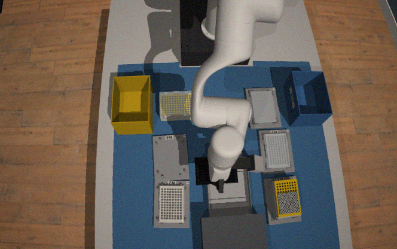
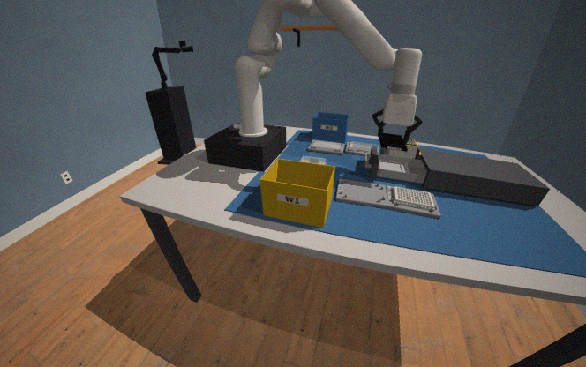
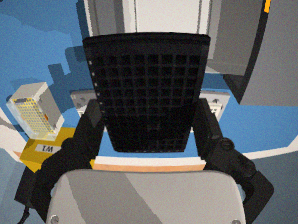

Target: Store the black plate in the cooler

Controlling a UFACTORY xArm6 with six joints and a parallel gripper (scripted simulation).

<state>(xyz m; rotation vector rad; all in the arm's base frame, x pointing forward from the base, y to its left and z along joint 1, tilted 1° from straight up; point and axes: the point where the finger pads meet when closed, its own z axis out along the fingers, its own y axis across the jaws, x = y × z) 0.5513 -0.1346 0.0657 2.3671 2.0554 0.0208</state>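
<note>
My hand is 70 mm short of the cooler drawer, 40 mm to the right of it and 140 mm above it. Round my hand: black plate (10 mm below); then blue bin (210 mm behind, 410 mm to the left, 120 mm below); then yellow bin W1 (300 mm behind, 230 mm to the right, 120 mm below).
</note>
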